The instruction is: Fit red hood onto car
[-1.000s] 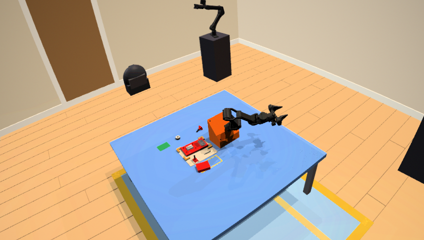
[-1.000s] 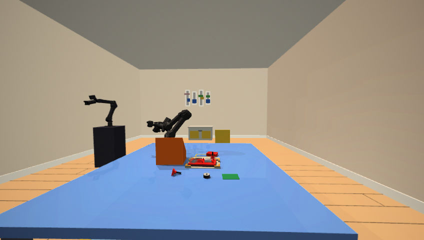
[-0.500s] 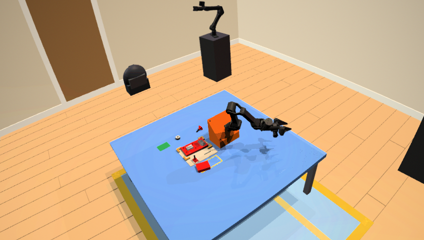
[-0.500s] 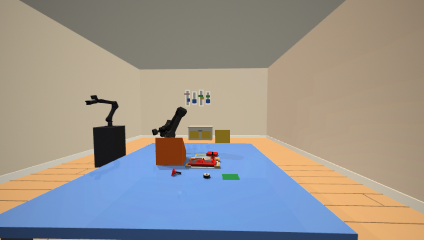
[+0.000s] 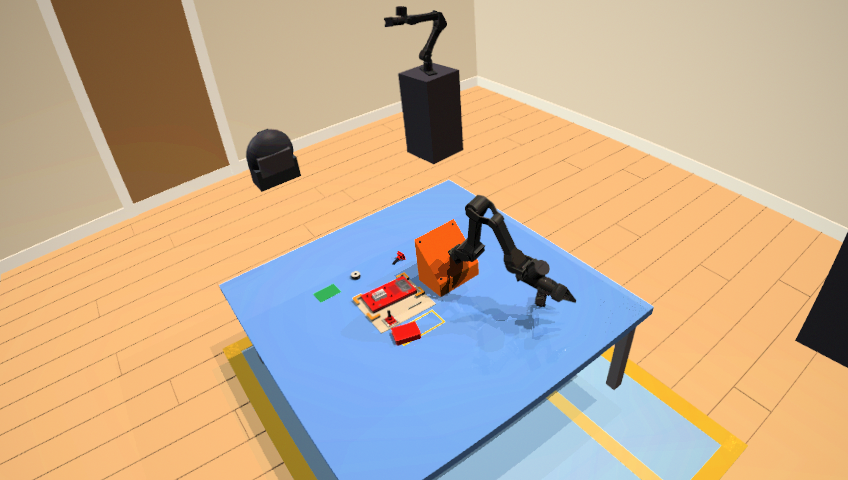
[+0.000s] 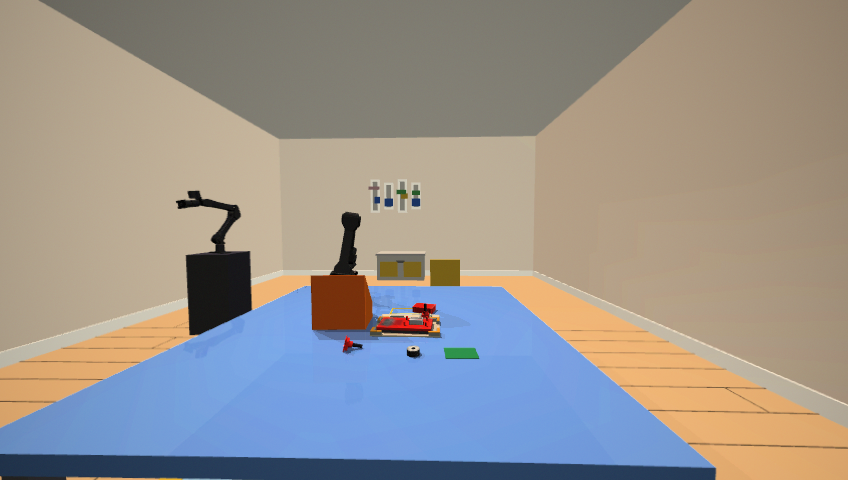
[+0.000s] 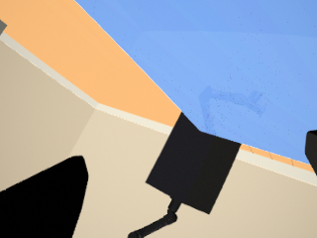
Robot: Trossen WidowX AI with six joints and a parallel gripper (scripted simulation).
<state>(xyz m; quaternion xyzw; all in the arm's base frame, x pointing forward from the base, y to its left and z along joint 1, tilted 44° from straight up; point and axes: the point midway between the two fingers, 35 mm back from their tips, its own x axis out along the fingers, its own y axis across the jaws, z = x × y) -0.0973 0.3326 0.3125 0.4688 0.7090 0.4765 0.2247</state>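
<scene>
Now: the red hood 48 cm ahead of my gripper tip, 38 cm to the right of it and 8 cm below it. From my gripper tip the other things lie so: dark ring 42 cm ahead, 79 cm to the right, 9 cm below; green pad 57 cm ahead, 80 cm to the right, 9 cm below.
</scene>
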